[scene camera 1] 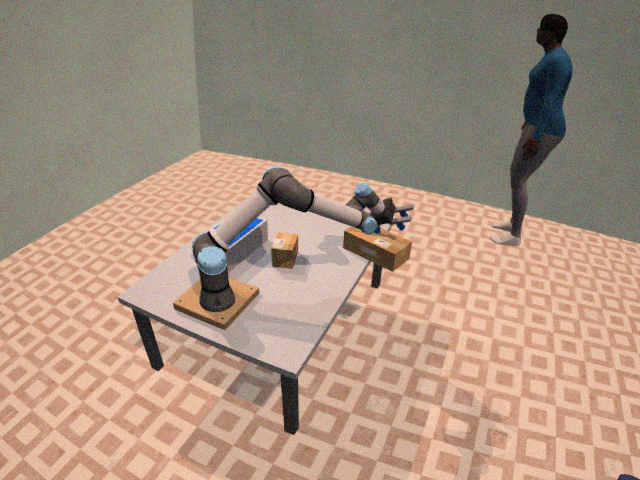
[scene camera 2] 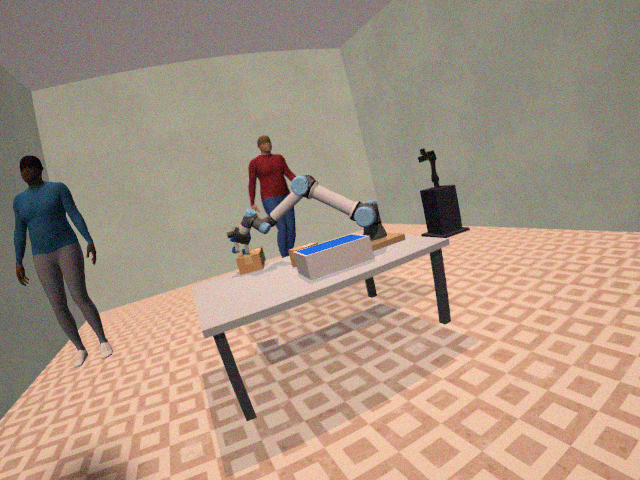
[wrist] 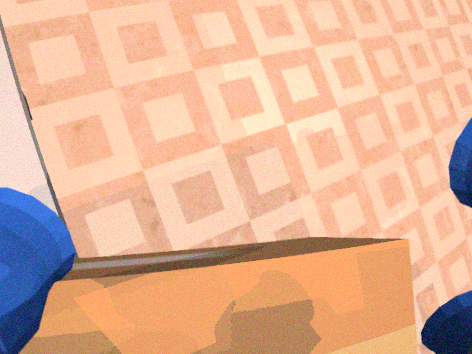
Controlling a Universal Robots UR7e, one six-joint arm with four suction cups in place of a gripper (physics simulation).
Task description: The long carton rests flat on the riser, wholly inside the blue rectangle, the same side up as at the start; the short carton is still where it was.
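Places are measured from the arm's base along level axes (x ahead, y left, z up), in metres.
Where they show: hand, its tool point: point(wrist: 272, 294); arm's base, origin of its link: point(scene camera 1: 217, 300) point(scene camera 2: 375, 237).
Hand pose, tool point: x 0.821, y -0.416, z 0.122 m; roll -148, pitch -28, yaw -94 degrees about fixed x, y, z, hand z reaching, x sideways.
Note:
Each offset is from my tool point to the top centre of the thing. Level surfaces: height alone.
The long carton @[dx -0.067, dy +0.041, dz -0.052 m] point(scene camera 1: 377, 248) point(scene camera 2: 250, 261) point(wrist: 270, 298) lies flat at the table's right edge, label up, with one end past the edge. The short carton @[dx -0.363, dy +0.391, dz -0.052 m] point(scene camera 1: 285, 249) point(scene camera 2: 298, 248) stands mid-table, partly hidden behind the riser in scene camera 2. The grey riser @[dx -0.454, dy +0.659, dz -0.035 m] point(scene camera 1: 249, 244) point(scene camera 2: 334, 261) carries the blue rectangle @[dx -0.454, dy +0.659, dz -0.035 m] point(scene camera 1: 247, 230) point(scene camera 2: 330, 243), which is bare. My suction gripper point(scene camera 1: 396, 218) point(scene camera 2: 238, 243) hangs tilted just over the long carton's far side, holding nothing. One blue cup point(wrist: 64, 242) shows at the left edge of the wrist view.
The table @[dz -0.155 m] point(scene camera 1: 294, 324) point(scene camera 2: 237, 300) bears my arm's wooden base plate point(scene camera 1: 215, 300). A person in blue point(scene camera 1: 534, 129) stands at the right, a person in red point(scene camera 2: 270, 190) behind the table. A black pedestal point(scene camera 2: 440, 210) stands at the far corner.

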